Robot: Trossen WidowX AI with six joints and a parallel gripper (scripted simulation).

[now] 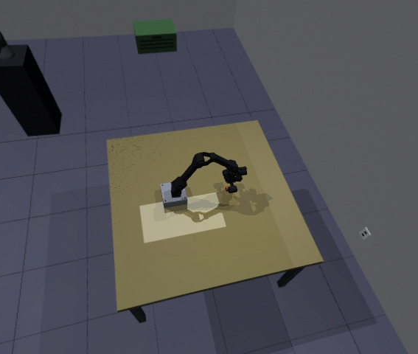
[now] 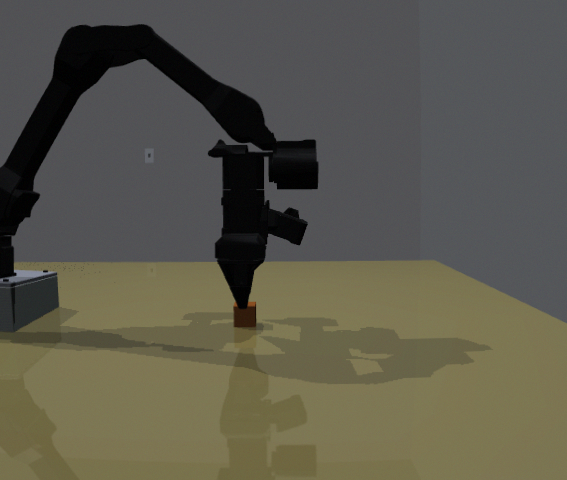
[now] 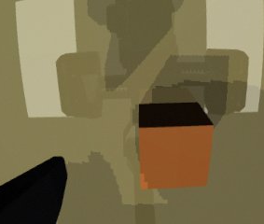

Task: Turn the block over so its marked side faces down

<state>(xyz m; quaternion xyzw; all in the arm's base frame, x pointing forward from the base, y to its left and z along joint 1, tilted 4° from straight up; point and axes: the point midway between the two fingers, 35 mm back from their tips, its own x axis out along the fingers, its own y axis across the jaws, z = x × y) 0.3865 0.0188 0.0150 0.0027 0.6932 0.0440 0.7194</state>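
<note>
My gripper tip is 1 cm past the block and 2 cm above it.
</note>
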